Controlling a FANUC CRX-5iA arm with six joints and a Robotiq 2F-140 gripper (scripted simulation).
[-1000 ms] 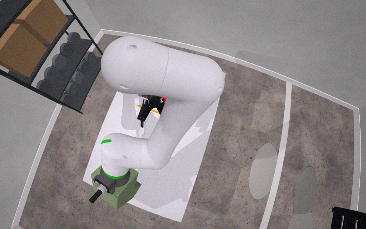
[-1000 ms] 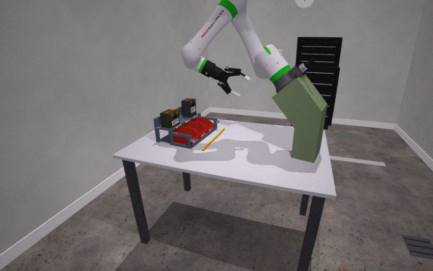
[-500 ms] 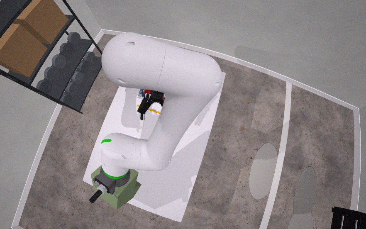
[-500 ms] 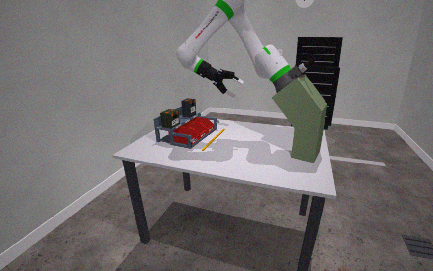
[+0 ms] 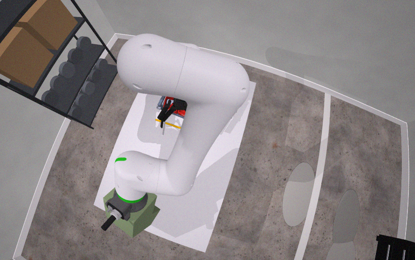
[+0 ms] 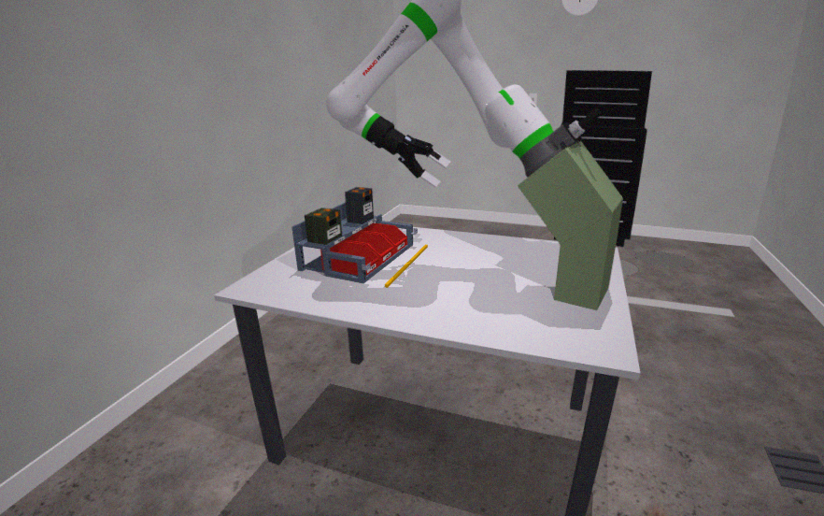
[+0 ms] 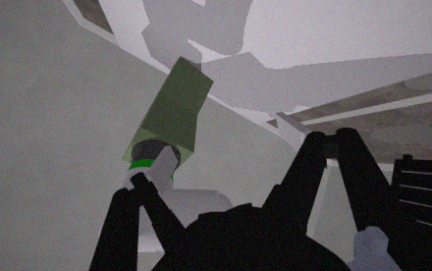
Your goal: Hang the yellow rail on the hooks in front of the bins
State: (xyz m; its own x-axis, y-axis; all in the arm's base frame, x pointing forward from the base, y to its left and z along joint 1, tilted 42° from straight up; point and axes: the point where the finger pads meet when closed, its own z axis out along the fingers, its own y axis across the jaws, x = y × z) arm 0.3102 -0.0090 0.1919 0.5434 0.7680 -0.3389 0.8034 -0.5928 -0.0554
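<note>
Now: the yellow rail 310 mm below my hand, 90 mm ahead of it and 80 mm to the left of it.
</note>
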